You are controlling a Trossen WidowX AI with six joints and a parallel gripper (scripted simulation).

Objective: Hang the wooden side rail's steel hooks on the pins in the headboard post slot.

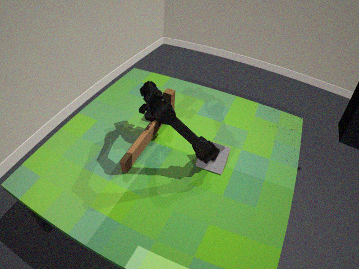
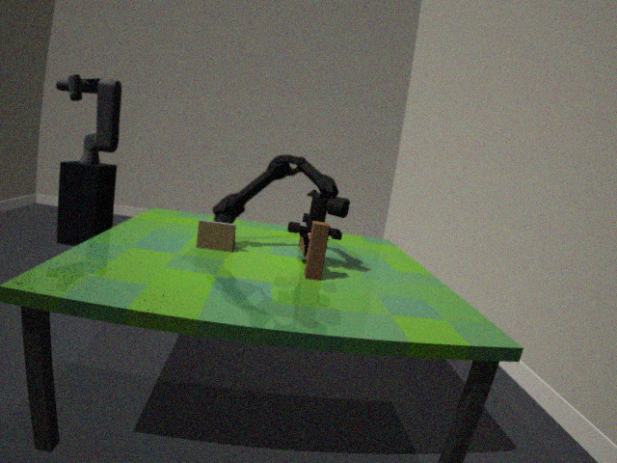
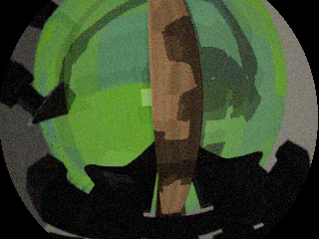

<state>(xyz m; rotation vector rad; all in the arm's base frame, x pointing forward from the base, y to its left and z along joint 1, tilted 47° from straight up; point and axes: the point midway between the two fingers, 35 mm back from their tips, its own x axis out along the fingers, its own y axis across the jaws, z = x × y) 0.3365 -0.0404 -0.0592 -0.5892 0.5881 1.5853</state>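
Right now my gripper tip is 13 cm to the left of the headboard post, 4 cm below it and 1 cm short of it.
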